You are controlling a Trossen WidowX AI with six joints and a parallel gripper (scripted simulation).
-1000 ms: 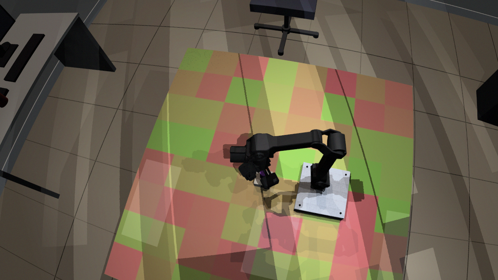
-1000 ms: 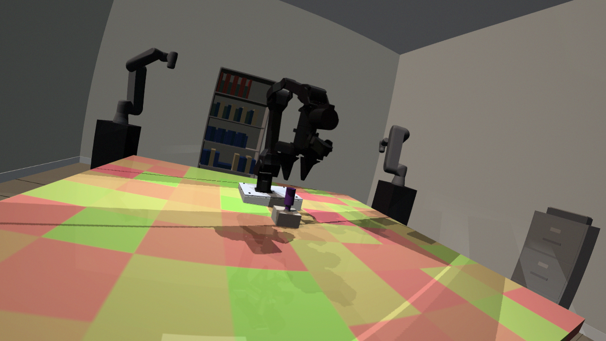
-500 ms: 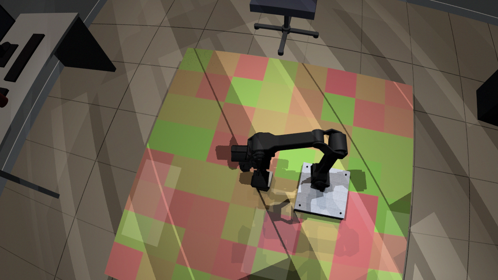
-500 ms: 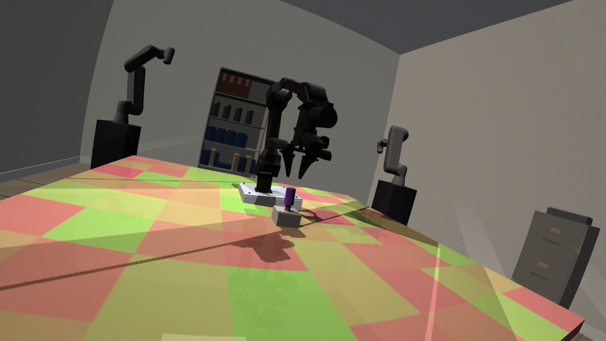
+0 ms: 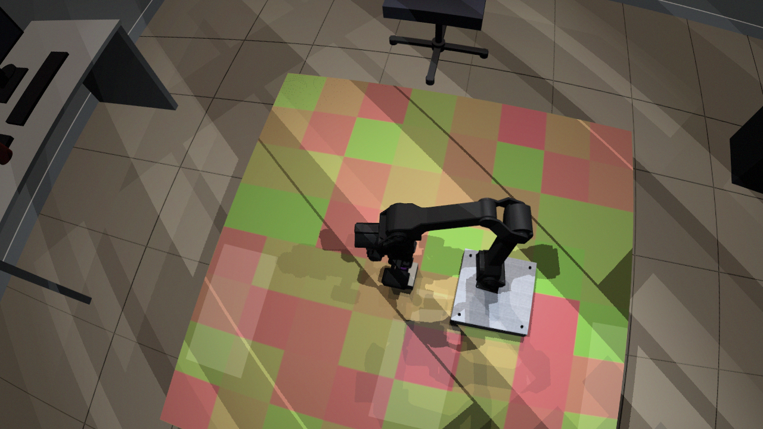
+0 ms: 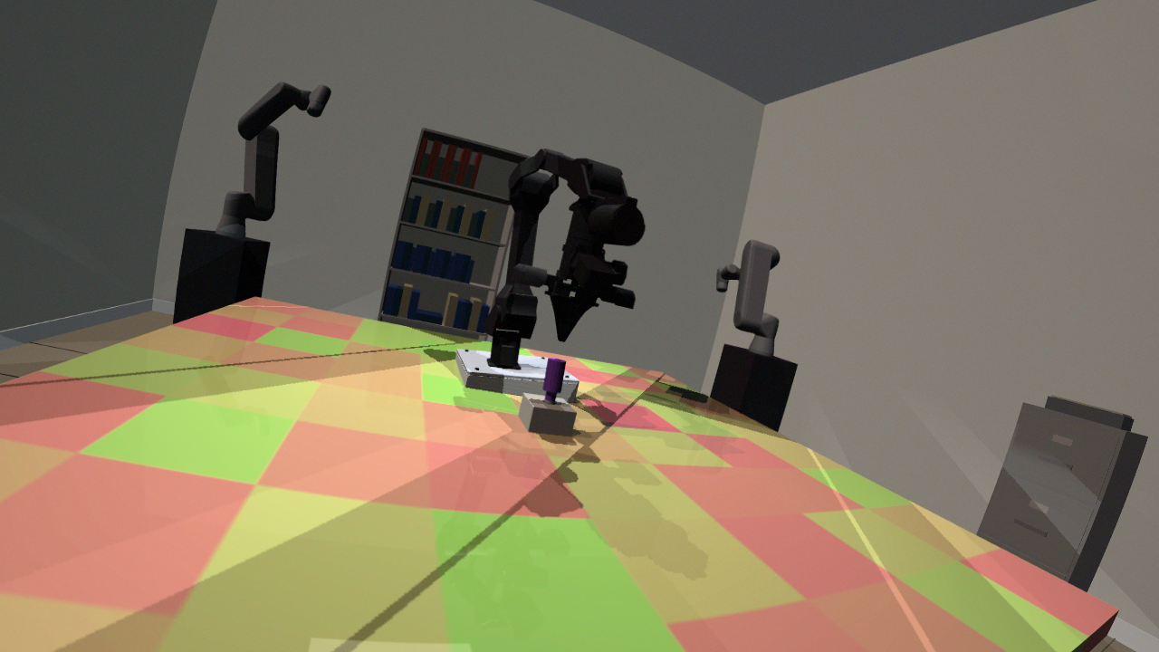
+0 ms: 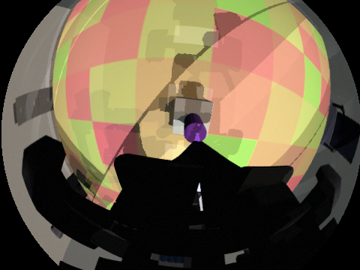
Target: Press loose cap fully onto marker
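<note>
My gripper tip is 50 mm above the purple cap. Also, from my gripper tip: grey holder block: 120 mm below.
</note>
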